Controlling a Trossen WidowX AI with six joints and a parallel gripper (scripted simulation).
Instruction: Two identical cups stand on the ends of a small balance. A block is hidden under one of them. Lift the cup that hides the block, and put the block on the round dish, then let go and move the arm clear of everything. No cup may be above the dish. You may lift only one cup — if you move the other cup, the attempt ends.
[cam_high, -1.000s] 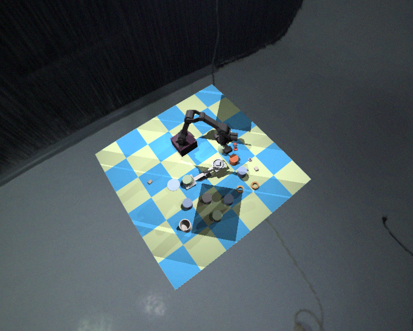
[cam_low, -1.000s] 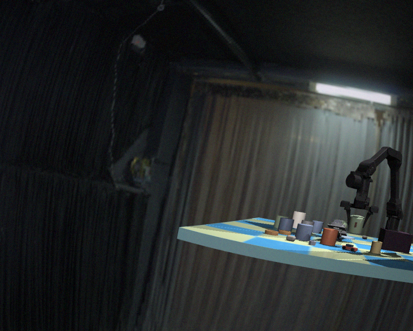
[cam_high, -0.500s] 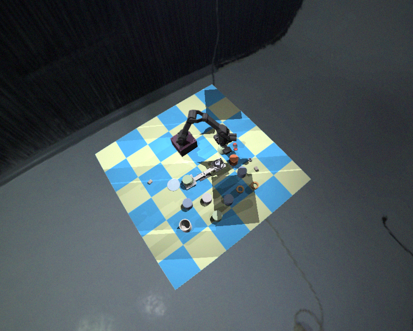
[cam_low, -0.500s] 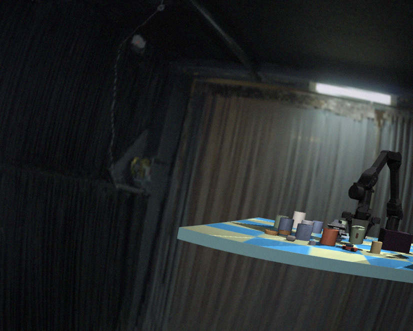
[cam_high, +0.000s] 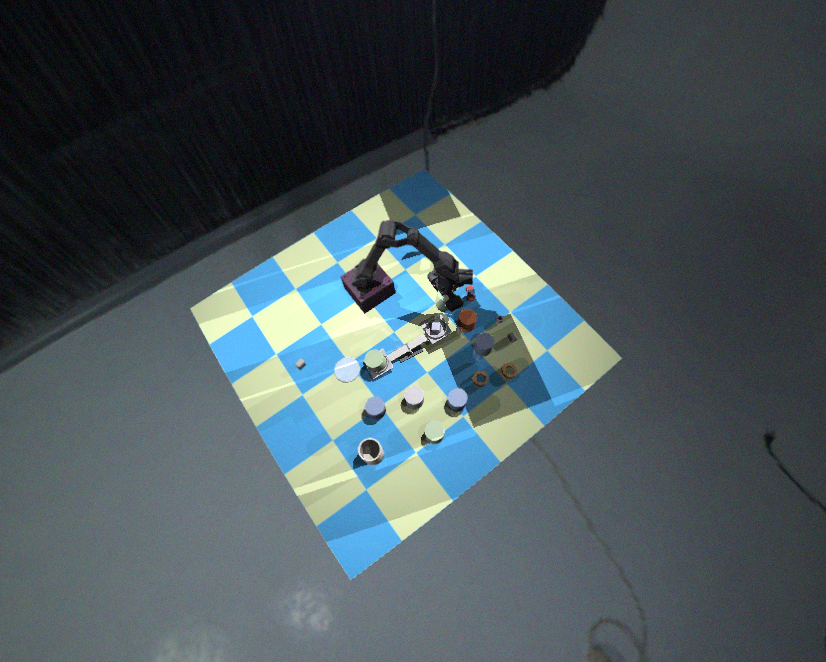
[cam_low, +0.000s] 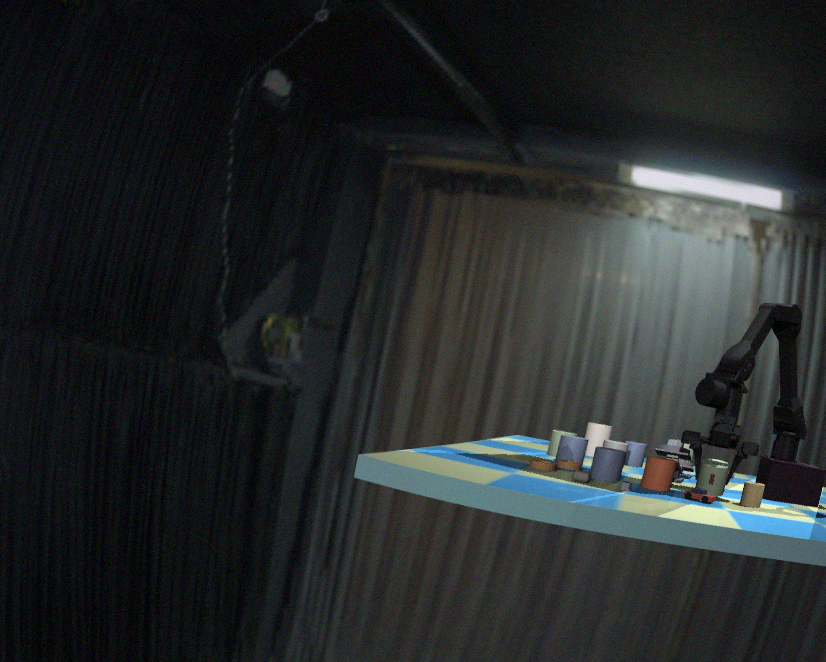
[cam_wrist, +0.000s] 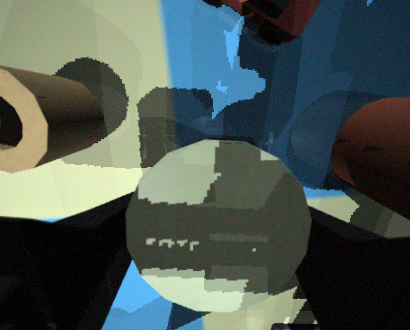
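Now: the white round dish 480 mm to the right of my gripper tip, 50 mm behind it and 30 mm below it. The rest, counted from my gripper tip: red-brown cylinder 120 mm ahead, 20 mm to the right, 10 mm above; cup 620 mm to the right, 260 mm ahead, 10 mm above.
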